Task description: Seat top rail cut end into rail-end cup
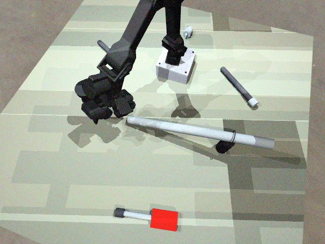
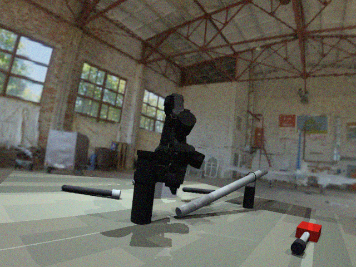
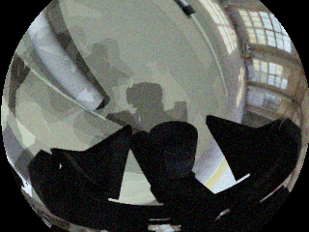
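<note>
My gripper tip is 3 cm past the dark rail-end cup, 1 cm to the left of it and 2 cm below it. Also, from my gripper tip: red-headed mallet (30 cm ahead, 21 cm to the left, 9 cm below); then short dark post (1 cm behind, 47 cm to the left).
</note>
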